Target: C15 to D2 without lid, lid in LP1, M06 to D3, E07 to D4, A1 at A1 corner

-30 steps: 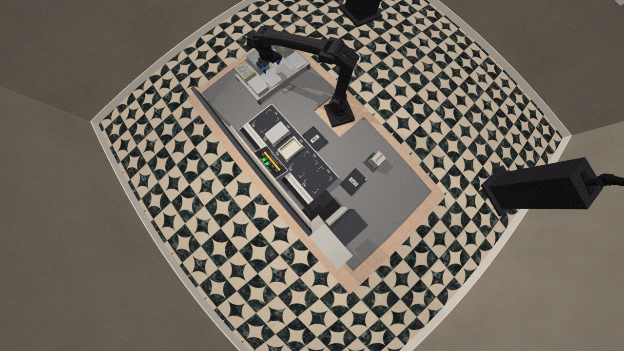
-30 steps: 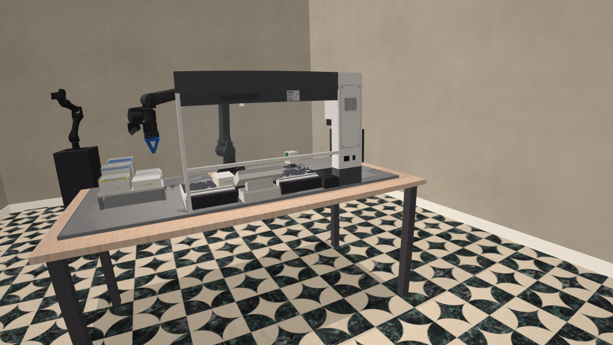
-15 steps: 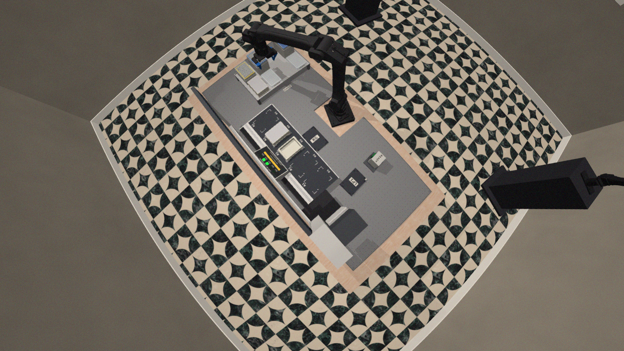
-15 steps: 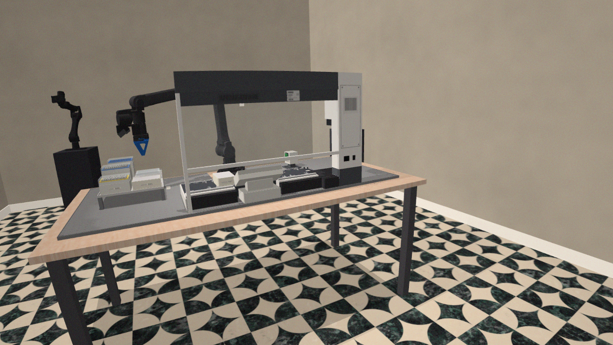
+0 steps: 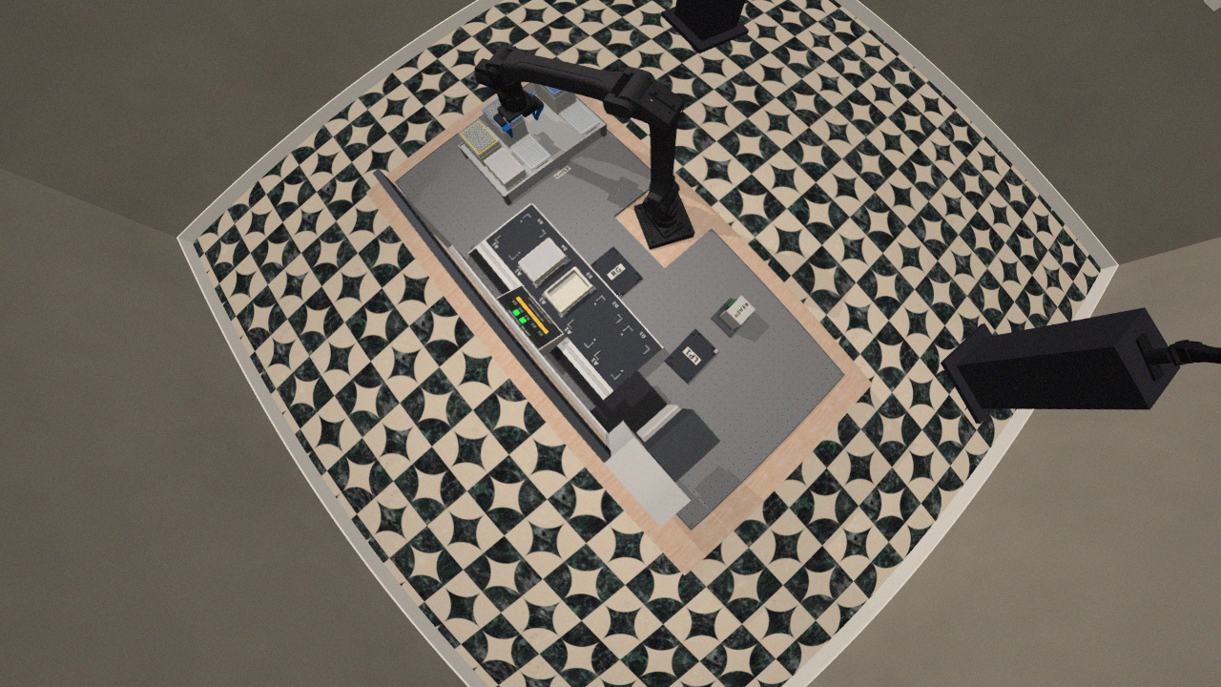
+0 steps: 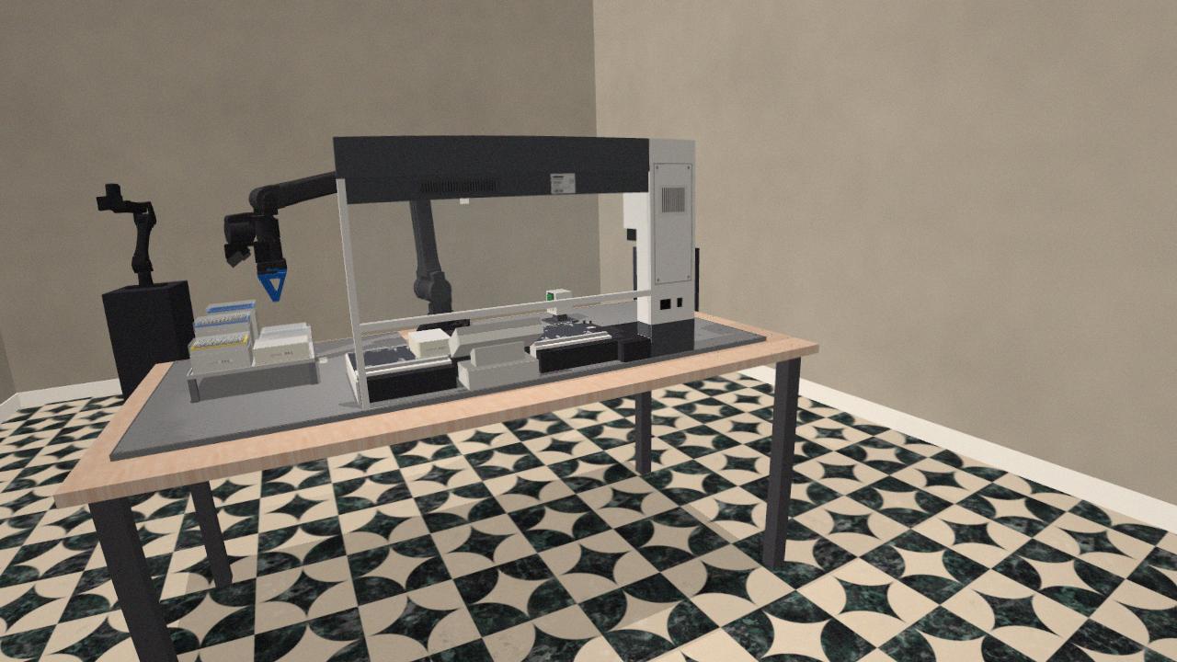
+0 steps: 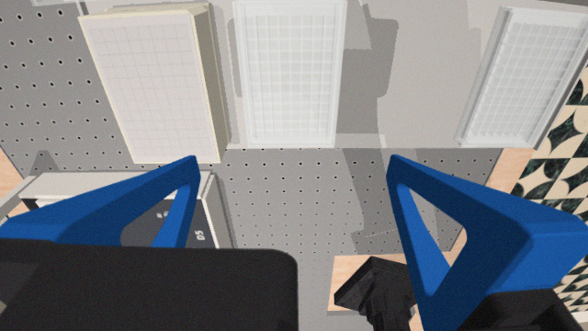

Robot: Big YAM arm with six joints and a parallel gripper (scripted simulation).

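The clear plate lid is 13 cm below my hand. Also, from my hand: white block (12 cm below, 11 cm ahead, 1 cm to the left); then shelf label (20 cm below, 9 cm to the left, 6 cm behind); then shelf (14 cm below, 8 cm to the right, 4 cm behind).
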